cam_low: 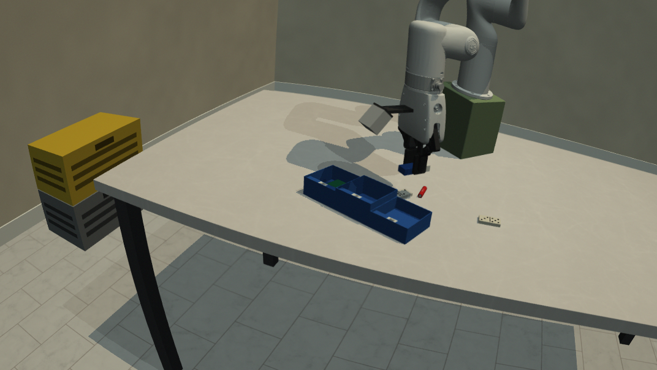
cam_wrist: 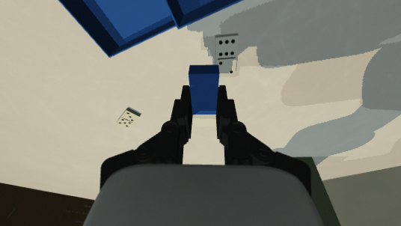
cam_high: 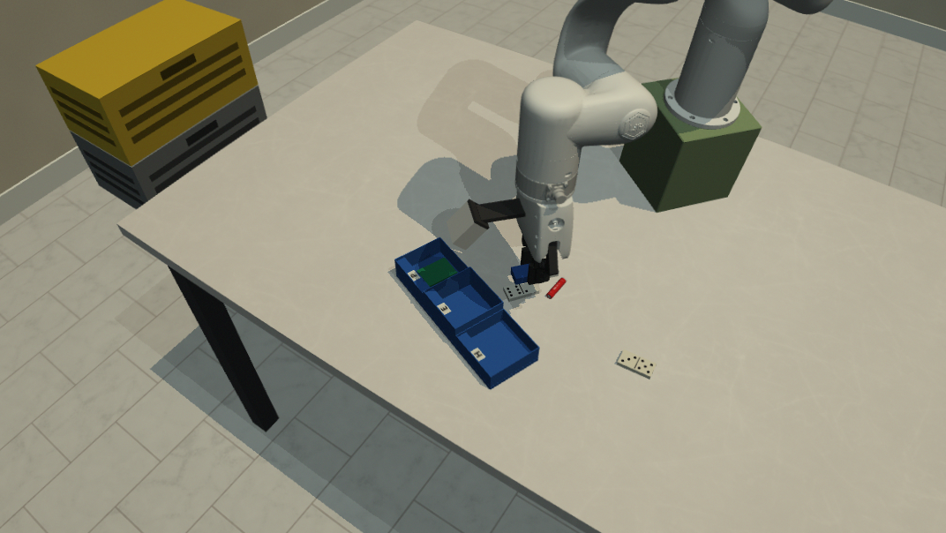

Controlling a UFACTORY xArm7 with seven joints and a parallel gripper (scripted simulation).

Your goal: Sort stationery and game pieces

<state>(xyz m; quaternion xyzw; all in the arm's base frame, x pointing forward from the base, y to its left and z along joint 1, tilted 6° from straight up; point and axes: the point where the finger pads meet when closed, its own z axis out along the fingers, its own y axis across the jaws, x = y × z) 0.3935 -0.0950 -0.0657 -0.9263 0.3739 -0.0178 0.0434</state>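
My gripper is now 3 cm short of the green block, 15 cm to the left of it and 8 cm above it. From my hand the other things lie so: blue-and-white eraser: 2 cm below; then red cylinder: 4 cm behind, 2 cm to the left, 9 cm below; then blue three-part bin: 7 cm ahead, 8 cm to the right, 7 cm below.
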